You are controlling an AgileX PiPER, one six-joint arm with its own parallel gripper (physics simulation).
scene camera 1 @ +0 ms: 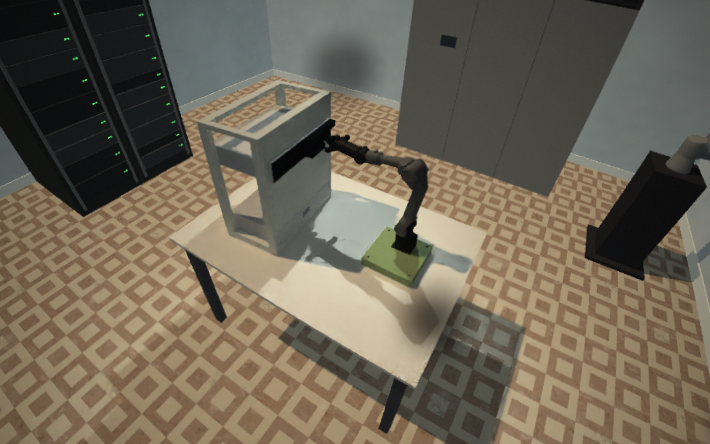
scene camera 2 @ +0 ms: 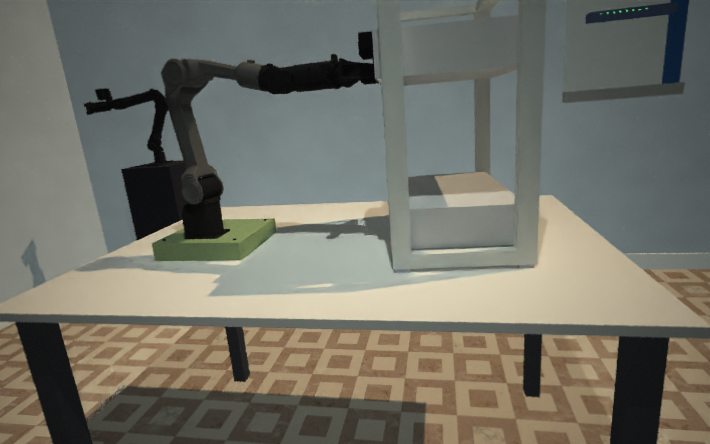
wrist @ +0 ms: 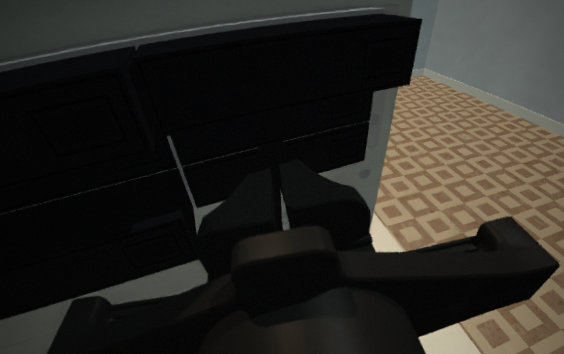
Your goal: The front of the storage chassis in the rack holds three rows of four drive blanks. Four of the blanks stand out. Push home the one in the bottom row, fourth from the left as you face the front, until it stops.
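The bottom-row fourth blank [wrist: 340, 150] is a dark bar at the right end of the chassis front in the wrist view. Its face looks level with the middle-row blank [wrist: 345, 107] above it. My gripper [scene camera 1: 327, 141] [scene camera 2: 373, 73] [wrist: 274, 158] is shut and empty, its fingertips in front of this blank and covering its lower middle. Whether they touch it I cannot tell. The storage chassis [scene camera 1: 298, 158] shows as a black front band high in the rack [scene camera 1: 268, 209] [scene camera 2: 395, 157].
The top-row fourth blank [wrist: 280, 70] stands out above the fingers. The top-row third blank [wrist: 75, 122] and bottom-row third blank [wrist: 90, 265] stand out on the left. The arm's green base plate [scene camera 1: 384, 261] [scene camera 2: 198, 250] sits on the table [scene camera 1: 335, 308] [scene camera 2: 314, 306].
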